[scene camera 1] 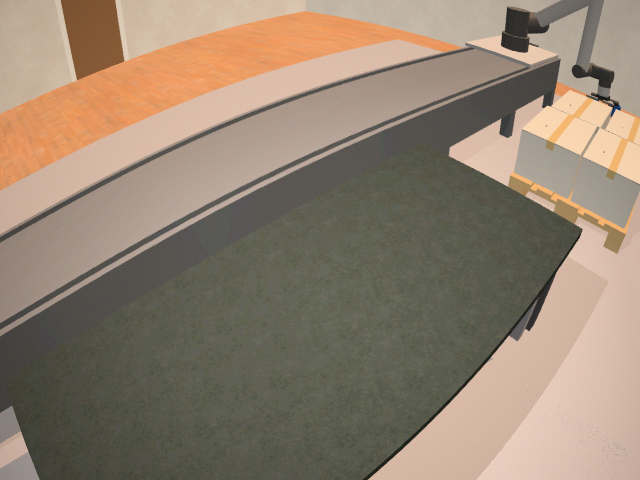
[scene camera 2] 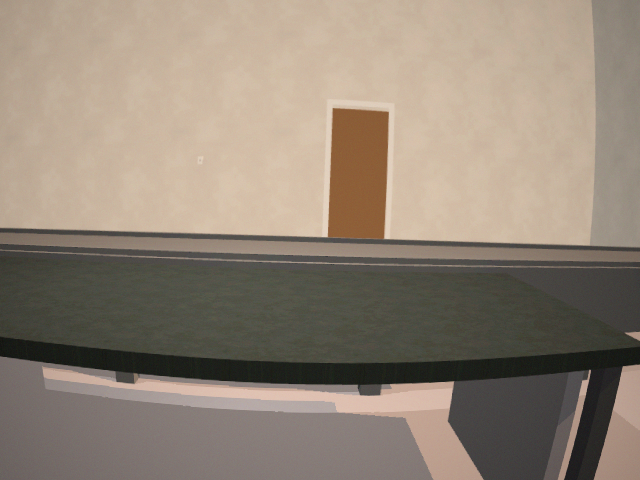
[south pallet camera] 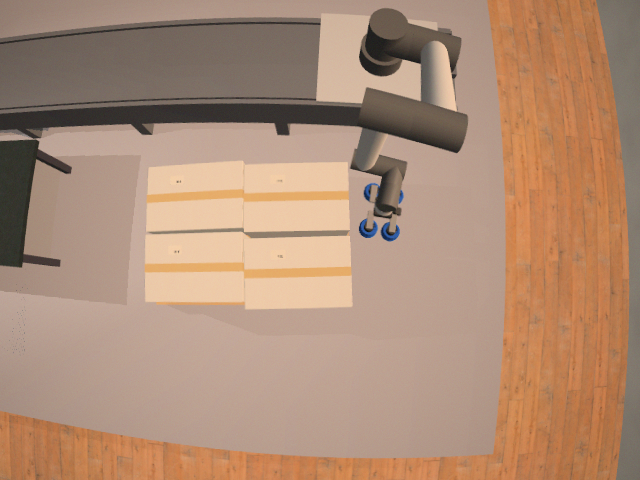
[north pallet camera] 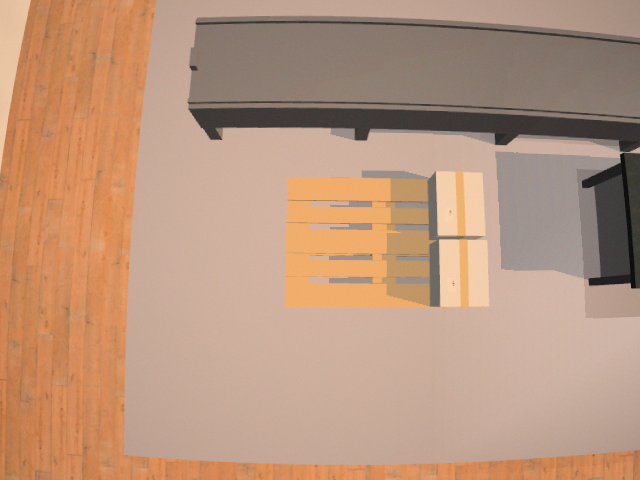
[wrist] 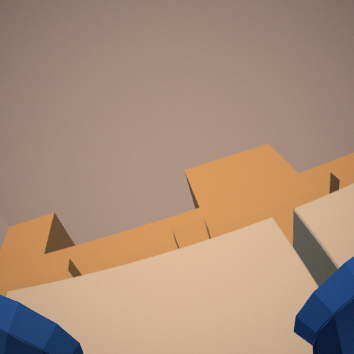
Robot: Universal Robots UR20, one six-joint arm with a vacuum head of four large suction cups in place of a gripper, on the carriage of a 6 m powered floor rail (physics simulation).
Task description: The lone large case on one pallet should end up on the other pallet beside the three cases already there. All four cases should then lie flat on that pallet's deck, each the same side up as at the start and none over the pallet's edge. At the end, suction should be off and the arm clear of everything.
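Places are measured from the arm's base along level axes (x ahead, y left, z up), in millimetres.
Where they show: end effector, tool point: (wrist: 179, 249); arm's base, origin of the base link: (scene camera 1: 514, 48) (south pallet camera: 380, 58).
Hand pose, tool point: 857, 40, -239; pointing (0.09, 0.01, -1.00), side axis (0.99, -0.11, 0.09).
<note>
Things, the pixels of their centre, and the offset from my tool point, as dx, dy, dz. Level surfaces: height alone.
- back left case, body centre: (south pallet camera: 199, 201) (scene camera 1: 557, 148) -31, -1051, -40
- back right case, body centre: (south pallet camera: 297, 201) (scene camera 1: 579, 124) -49, -476, -40
- front left case, body centre: (south pallet camera: 198, 269) (scene camera 1: 612, 174) +366, -1025, -40
- front right case, body centre: (south pallet camera: 298, 273) (scene camera 1: 628, 147) +361, -447, -40
- dark table, its level: dz +199
Four large taped cases lie flat, tape side up, in two rows on the south pallet (scene camera 1: 615, 240) (wrist: 240, 177). In the south pallet view they are the back left case (south pallet camera: 196, 215), back right case (south pallet camera: 297, 214), front left case (south pallet camera: 193, 285) and front right case (south pallet camera: 297, 294). Narrow gaps show between the rows. The wrist view shows pallet wood beyond the case edges there; the other edges are mostly hidden. My suction head (scene camera 1: 604, 99) (south pallet camera: 381, 211) holds nothing and hangs off the pallet's right side, apart from the cases in the south pallet view.
The north pallet (north pallet camera: 330, 241) has a bare deck on its left; two smaller taped cases, one at the back (north pallet camera: 444, 186) and one in front (north pallet camera: 447, 258), stand at its right end. The dark table (scene camera 1: 310, 310) (scene camera 2: 310, 310) stands between the pallets, beside the rail (scene camera 1: 248, 144) (north pallet camera: 361, 67) (south pallet camera: 180, 67).
</note>
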